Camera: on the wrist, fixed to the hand. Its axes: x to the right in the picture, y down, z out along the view.
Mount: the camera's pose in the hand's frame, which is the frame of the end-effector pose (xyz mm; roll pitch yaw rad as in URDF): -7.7 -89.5 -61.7 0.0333 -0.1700 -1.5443
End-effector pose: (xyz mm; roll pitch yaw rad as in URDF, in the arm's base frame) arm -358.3 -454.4 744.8 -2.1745 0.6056 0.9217
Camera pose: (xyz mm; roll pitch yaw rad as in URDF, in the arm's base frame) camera -324.7 -410.1 838.6 -2.3099 -0.6102 1.9423
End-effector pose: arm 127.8 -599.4 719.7 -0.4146 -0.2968 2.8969
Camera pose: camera 155.0 -496.1 697.9 0.3739 -0.5648 1.1639
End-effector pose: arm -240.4 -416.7 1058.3 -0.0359 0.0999 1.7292
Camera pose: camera -147.8 -415.6 1000.9 -0.0696 -0.2022 0.2058
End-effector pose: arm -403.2 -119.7 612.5 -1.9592 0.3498 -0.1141
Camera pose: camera -376.9 -146.1 714.9 -2.4732 -0.9067 0.9201
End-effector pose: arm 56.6 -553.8 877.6 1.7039 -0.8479 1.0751
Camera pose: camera 18.7 -470.4 818.6 1.5767 0.6962 1.0269
